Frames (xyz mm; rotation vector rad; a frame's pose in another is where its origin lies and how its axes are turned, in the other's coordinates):
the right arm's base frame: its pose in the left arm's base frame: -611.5 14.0 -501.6 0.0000 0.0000 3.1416
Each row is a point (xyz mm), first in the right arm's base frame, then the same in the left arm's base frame.
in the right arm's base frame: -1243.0 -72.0 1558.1
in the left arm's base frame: 631.5 86.0 1056.5
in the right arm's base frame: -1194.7 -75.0 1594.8
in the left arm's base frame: 583.2 89.0 1093.2
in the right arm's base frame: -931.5 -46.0 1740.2
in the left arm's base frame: 320.0 60.0 1238.6
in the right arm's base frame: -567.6 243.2 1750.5
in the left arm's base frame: -43.9 -229.2 1248.9
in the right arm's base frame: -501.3 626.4 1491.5
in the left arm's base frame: -110.2 -612.4 989.9
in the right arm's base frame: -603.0 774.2 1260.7
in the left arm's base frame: -8.5 -760.2 759.1
